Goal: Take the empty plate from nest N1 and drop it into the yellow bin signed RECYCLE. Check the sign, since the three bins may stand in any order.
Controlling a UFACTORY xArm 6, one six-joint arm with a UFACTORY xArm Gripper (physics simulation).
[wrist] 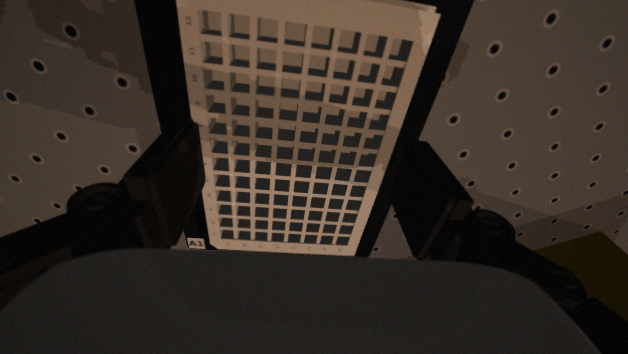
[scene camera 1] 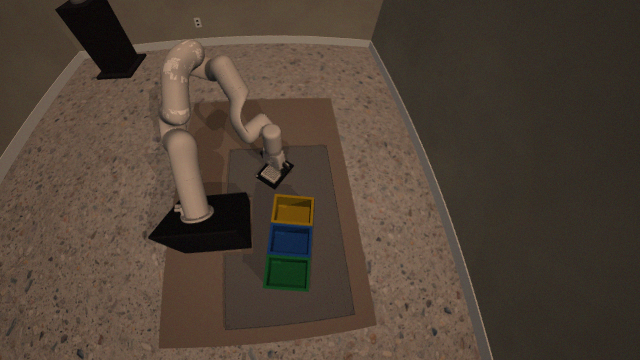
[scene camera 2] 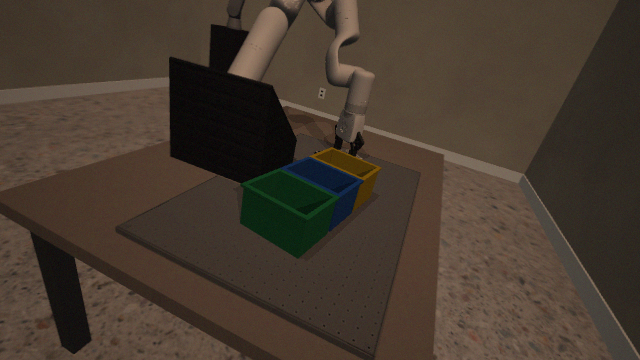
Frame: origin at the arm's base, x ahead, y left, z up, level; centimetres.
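Where they show: gripper, fingertip midpoint: (wrist: 303,159) (scene camera 1: 275,169); arm's base, link origin: (scene camera 1: 197,214) (scene camera 2: 233,97).
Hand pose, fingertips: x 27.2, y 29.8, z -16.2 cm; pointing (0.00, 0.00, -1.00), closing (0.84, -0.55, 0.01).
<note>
Each offset is from my fingertips to the top centre of the thing. Level surfaces: height alone.
The empty plate {dx -0.4, dy +0.1, dz +0.0 cm} (scene camera 1: 272,173) (wrist: 295,162) is pale, with a grid of square wells. It sits in a black nest (scene camera 1: 274,185) (wrist: 167,85) with an A1 label at one corner; no N1 sign is readable. My gripper (scene camera 1: 276,165) (scene camera 2: 346,150) (wrist: 303,159) is open, with one finger on each long side of the plate and nothing held. In the wrist view the left finger overlaps the nest and reaches the plate's edge; the right finger overlaps the nest's rim. The yellow bin {dx +7.8, dy -36.5, dz +7.4 cm} (scene camera 1: 293,212) (scene camera 2: 367,190) (wrist: 595,270) stands beside the nest. No RECYCLE sign is readable.
A blue bin (scene camera 1: 290,241) (scene camera 2: 345,212) and a green bin (scene camera 1: 287,273) (scene camera 2: 285,222) stand in a row with the yellow one on a grey perforated board {dz -2.6 cm} (scene camera 1: 320,305) (scene camera 2: 300,295). The arm's black base block (scene camera 1: 215,242) (scene camera 2: 215,120) stands on the table {dz -3.9 cm} (scene camera 1: 190,320) (scene camera 2: 75,195).
</note>
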